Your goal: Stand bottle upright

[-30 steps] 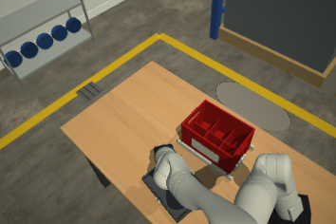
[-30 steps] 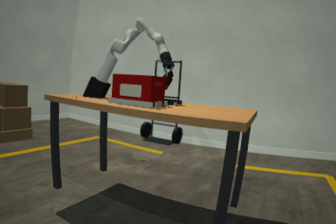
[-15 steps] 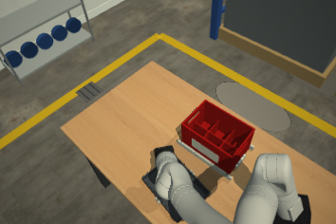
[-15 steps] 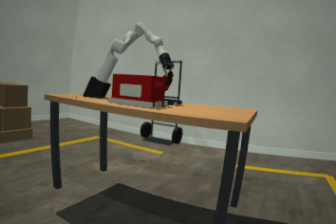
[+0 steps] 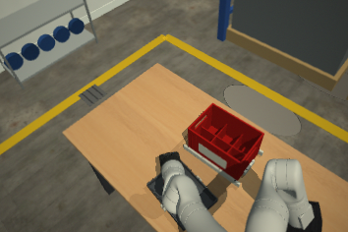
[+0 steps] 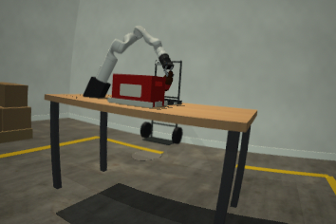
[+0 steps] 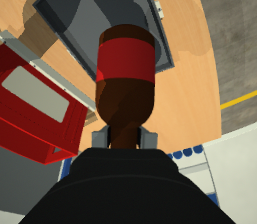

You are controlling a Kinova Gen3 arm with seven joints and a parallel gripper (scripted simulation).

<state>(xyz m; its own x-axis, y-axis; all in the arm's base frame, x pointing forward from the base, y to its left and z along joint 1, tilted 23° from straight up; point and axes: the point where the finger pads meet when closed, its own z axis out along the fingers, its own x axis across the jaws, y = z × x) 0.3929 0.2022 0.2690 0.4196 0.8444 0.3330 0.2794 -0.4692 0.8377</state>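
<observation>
The bottle lies 4 cm below my hand, 2 cm behind it and 1 cm to the left of it. Round my hand: tray 19 cm below, 7 cm behind; then red crate 28 cm to the right, 12 cm below, 3 cm behind.
</observation>
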